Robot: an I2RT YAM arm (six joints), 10 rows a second.
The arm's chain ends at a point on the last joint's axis. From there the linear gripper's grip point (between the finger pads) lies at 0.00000 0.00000 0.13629 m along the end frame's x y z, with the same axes.
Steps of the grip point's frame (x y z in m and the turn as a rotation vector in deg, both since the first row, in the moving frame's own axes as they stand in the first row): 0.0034 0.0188 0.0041 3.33 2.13 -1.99; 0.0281 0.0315 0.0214 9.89 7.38 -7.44; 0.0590 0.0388 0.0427 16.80 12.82 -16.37; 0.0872 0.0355 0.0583 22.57 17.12 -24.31; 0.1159 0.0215 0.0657 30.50 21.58 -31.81; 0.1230 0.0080 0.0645 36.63 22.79 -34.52; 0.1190 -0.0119 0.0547 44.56 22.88 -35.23
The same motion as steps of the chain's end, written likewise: -0.0015 0.0268 0.0044 3.33 2.13 -1.99; 0.0122 0.0559 0.0245 9.89 7.38 -7.44; 0.0352 0.0816 0.0518 16.80 12.82 -16.37; 0.0603 0.0938 0.0744 22.57 17.12 -24.31; 0.0896 0.0989 0.0929 30.50 21.58 -31.81; 0.1011 0.0973 0.1002 36.63 22.79 -34.52; 0.1040 0.0902 0.1020 44.56 22.88 -35.23
